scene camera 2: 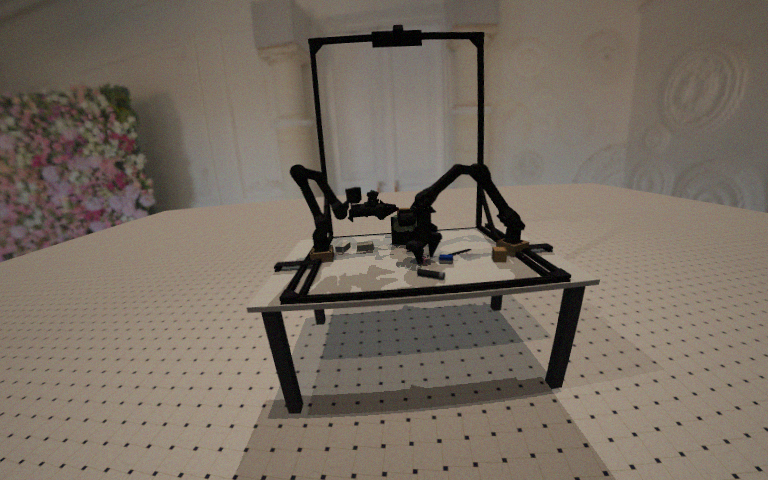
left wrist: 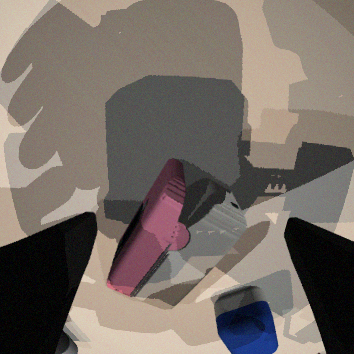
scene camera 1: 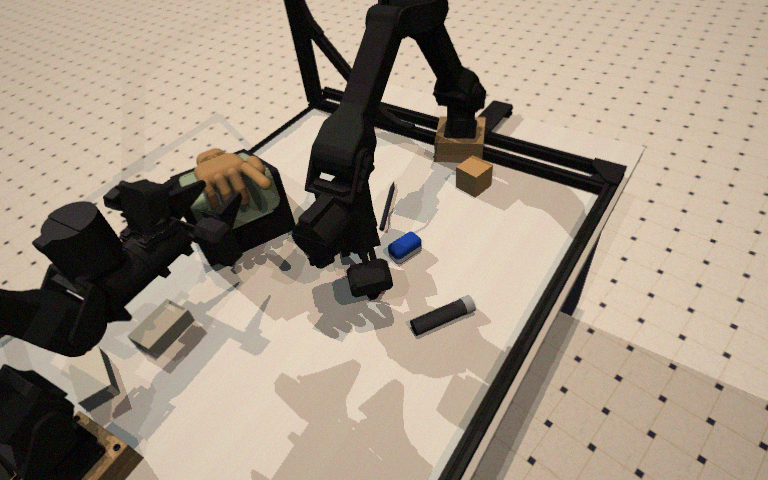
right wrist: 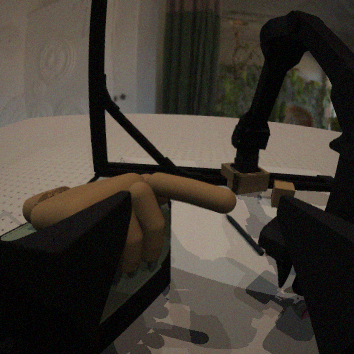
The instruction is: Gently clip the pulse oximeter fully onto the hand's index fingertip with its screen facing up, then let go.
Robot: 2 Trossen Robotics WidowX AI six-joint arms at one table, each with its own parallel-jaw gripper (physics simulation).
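Places are measured from the left arm's base along level axes (x down, y right, z back), in centimetres.
Pixels of known places: left gripper, between the fingertips: [scene camera 2: 425, 260] [left wrist: 194, 226]; right gripper, between the fingertips: [scene camera 2: 397, 207] [scene camera 1: 222, 188] [right wrist: 207, 203]; left arm's base, origin of its link: [scene camera 2: 512, 241] [scene camera 1: 460, 129] [right wrist: 245, 167]; right arm's base, origin of its link: [scene camera 2: 321, 249] [scene camera 1: 68, 463].
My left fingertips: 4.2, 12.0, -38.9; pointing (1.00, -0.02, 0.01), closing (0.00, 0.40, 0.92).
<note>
Ahead of a thing's pixels: the offset from my left fingertips to its top centre, as dx, dy, dz.
The pulse oximeter @(-2.4, -0.6, -1.0) [left wrist: 155, 230], with pink and grey shells, lies on its side on the table. It is mostly hidden in scene camera 1; its screen does not show. My left gripper [scene camera 1: 369, 266] [scene camera 2: 427, 257] [left wrist: 194, 226] is open and empty, low over it, with the oximeter between the fingers in the left wrist view. The tan hand [scene camera 1: 218, 168] [right wrist: 80, 200] lies on a green-topped black stand [scene camera 1: 266, 229]. Its outstretched finger [scene camera 1: 257, 175] [right wrist: 192, 191], apparently the index, is bare. My right gripper [scene camera 1: 219, 191] [scene camera 2: 395, 209] [right wrist: 207, 203] is partly open and empty beside the hand; contact cannot be told.
A blue block @(-2.5, -5.2, +6.8) [scene camera 1: 404, 245] [scene camera 2: 446, 258] [left wrist: 247, 330] and a dark pen @(-0.1, +0.3, +19.1) [scene camera 1: 387, 206] [right wrist: 245, 235] lie near the left gripper. A dark cylinder @(-1.9, -13.3, -6.4) [scene camera 1: 441, 316] [scene camera 2: 430, 273] lies nearer the front. A wooden cube @(-4.2, -15.8, +26.4) [scene camera 1: 474, 175] stands by the left arm's base. Two grey boxes @(-2.2, +30.5, -14.7) [scene camera 1: 161, 328] @(-2.0, +37.2, -23.5) [scene camera 1: 93, 379] stand near the right arm.
</note>
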